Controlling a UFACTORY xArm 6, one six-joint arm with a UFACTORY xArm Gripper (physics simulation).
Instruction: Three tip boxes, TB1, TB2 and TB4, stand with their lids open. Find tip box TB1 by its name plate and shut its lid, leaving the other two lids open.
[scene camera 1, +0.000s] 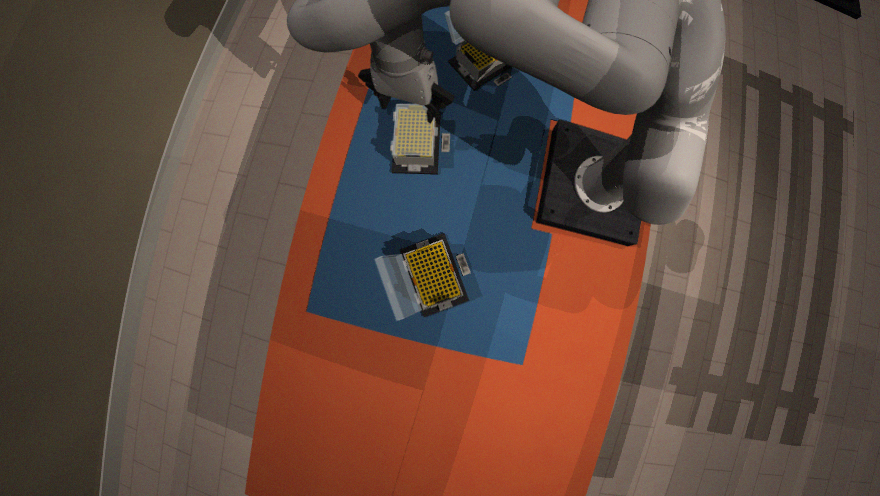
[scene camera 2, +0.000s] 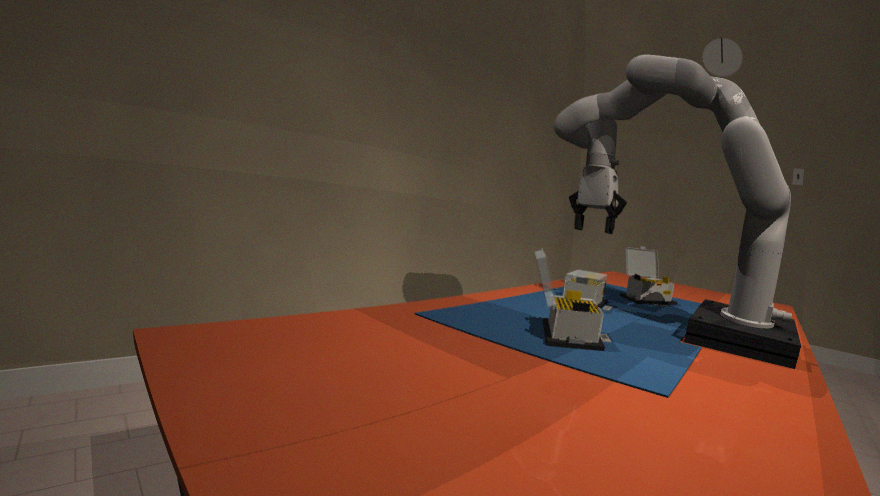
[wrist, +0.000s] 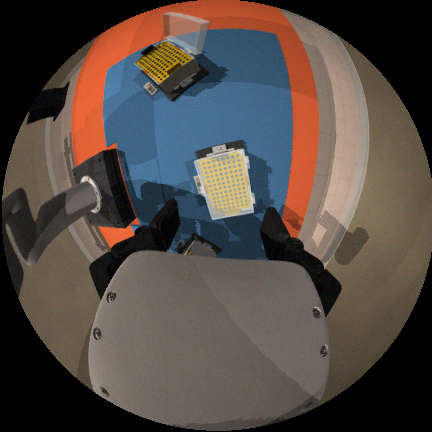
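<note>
The middle tip box has its clear lid down over the yellow rack; its name plate is too small to read. A second box stands with its clear lid open. The third box has its lid upright and open; the arm partly hides it in scene camera 1. My gripper is open and empty, above the middle box and apart from it.
The boxes stand on a blue mat on the orange table. The arm's black base stands beside the mat. Small name plates lie next to the boxes.
</note>
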